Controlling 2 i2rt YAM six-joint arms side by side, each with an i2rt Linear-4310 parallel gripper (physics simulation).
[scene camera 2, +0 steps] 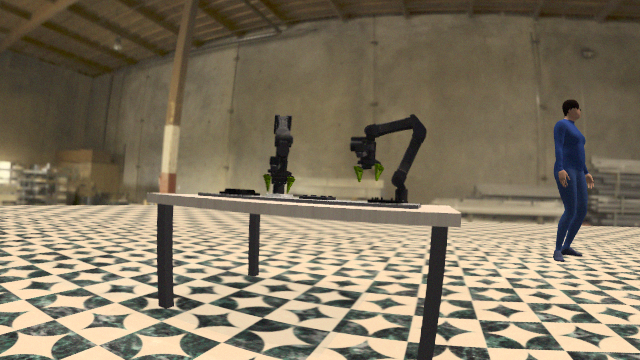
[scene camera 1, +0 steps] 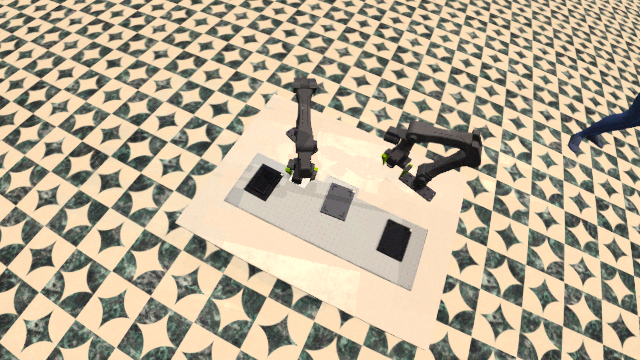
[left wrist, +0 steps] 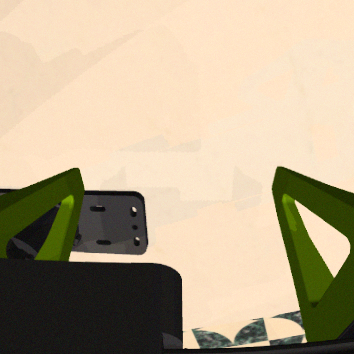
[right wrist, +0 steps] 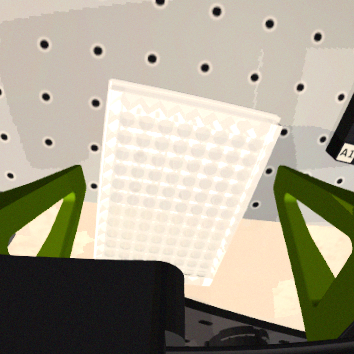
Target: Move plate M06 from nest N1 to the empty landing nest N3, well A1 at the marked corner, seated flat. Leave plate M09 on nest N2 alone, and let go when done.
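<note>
A white multi-well plate (scene camera 1: 303, 185) (right wrist: 175, 170) lies off the nests, partly on the perforated board and partly past its edge. Its lettering cannot be read. My right gripper (scene camera 1: 302, 172) (scene camera 2: 278, 191) (right wrist: 179, 175) is open, its fingers low on either side of the white plate. My left gripper (scene camera 1: 395, 166) (scene camera 2: 368, 180) (left wrist: 177, 177) is open and empty above the table at the right. A black stepped block (scene camera 1: 263, 182) with an A1 tag (right wrist: 346, 153), a grey flat one (scene camera 1: 338, 201) and a black one (scene camera 1: 394, 240) stand on the board. Which is N1, N2 or N3 cannot be read.
The grey perforated board (scene camera 1: 305, 225) (right wrist: 70, 70) runs across the pale table (scene camera 1: 300, 270) (scene camera 2: 350, 212). The left arm's dark base plate (left wrist: 112, 225) shows behind a finger in the left wrist view. A person in blue (scene camera 2: 570, 150) stands beyond the table at the right.
</note>
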